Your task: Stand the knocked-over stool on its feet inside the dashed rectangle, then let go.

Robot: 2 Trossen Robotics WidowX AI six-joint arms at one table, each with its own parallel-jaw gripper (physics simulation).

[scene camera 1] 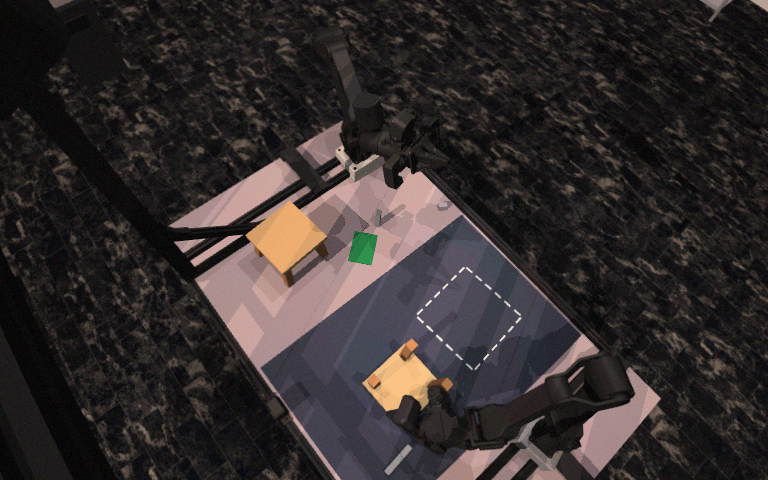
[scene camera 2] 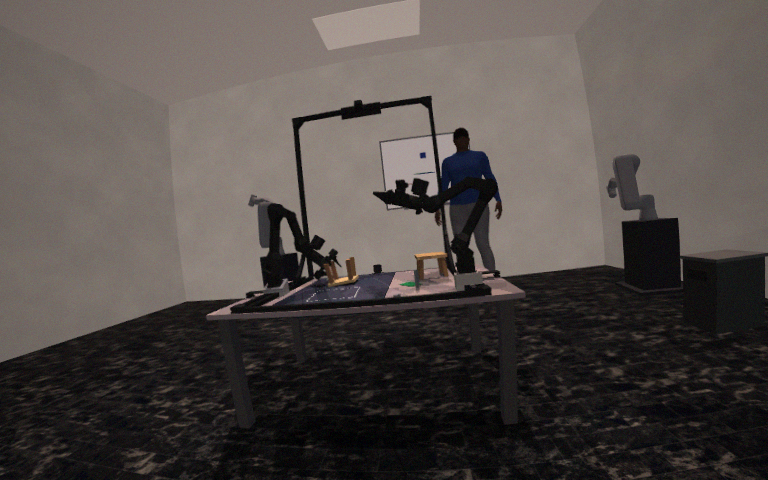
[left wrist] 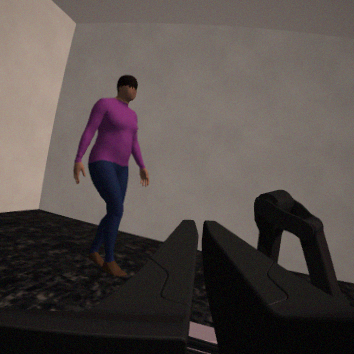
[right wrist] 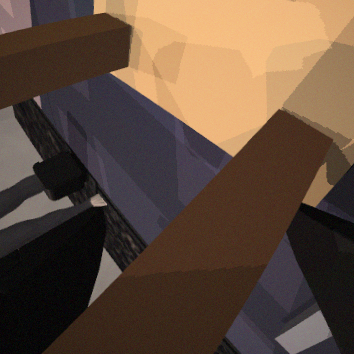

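Seen in the pictures: left gripper, fingertip midpoint: point(scene camera 1: 449, 162) point(scene camera 2: 373, 192) point(left wrist: 197, 231); right gripper, fingertip midpoint: point(scene camera 2: 338, 272) point(right wrist: 196, 215); left arm's base, link origin: point(scene camera 1: 358, 152) point(scene camera 2: 467, 272); right arm's base, link origin: point(scene camera 1: 545, 438) point(scene camera 2: 275, 284).
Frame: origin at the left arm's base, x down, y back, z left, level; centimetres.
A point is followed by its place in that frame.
Observation:
The knocked-over light-wood stool point(scene camera 1: 400, 373) @(y -58.3, x 3.0, z -28.6 cm) point(scene camera 2: 343, 280) @(y -59.4, x 3.1, z -24.8 cm) point(right wrist: 215, 50) @(y -62.1, x 3.4, z -32.9 cm) lies upside down on the dark mat point(scene camera 1: 362, 322) @(y -41.9, x 5.4, z -28.3 cm), its seat low and its legs pointing up. It lies outside the dashed rectangle point(scene camera 1: 417, 315) @(y -48.6, x 5.4, z -15.2 cm), to its lower left in scene camera 1. My right gripper point(scene camera 1: 404, 410) @(y -66.0, x 0.2, z -36.6 cm) point(scene camera 2: 334, 261) @(y -66.0, x 0.2, z -36.6 cm) point(right wrist: 196, 215) @(y -66.0, x 0.2, z -36.6 cm) is at the stool, shut on one brown leg point(right wrist: 200, 240) @(y -67.2, x -2.3, z -33.5 cm) that runs diagonally between its fingers. That leg is hidden by the arm in scene camera 1. My left gripper point(scene camera 1: 444, 158) @(y -34.5, x -36.2, z -2.1 cm) point(scene camera 2: 378, 195) @(y -34.5, x -36.2, z -2.1 cm) point(left wrist: 197, 231) @(y -34.5, x -36.2, z -2.1 cm) is shut and empty, raised high away from the stool.
A second stool point(scene camera 1: 287, 234) @(y -14.3, x -5.5, z -32.3 cm) point(scene camera 2: 431, 256) @(y -13.7, x -5.0, z -25.4 cm) stands upright at the picture's left in scene camera 1. A green patch point(scene camera 1: 363, 247) @(y -24.4, x 5.6, z -15.5 cm) and a small grey upright block point(scene camera 1: 378, 216) @(y -21.3, x -0.4, z -8.2 cm) are beside it. A light-grey strip point(scene camera 1: 398, 459) @(y -73.5, x 4.1, z -40.8 cm) point(right wrist: 305, 332) @(y -73.7, x 4.0, z -41.9 cm) lies on the mat near my right arm.

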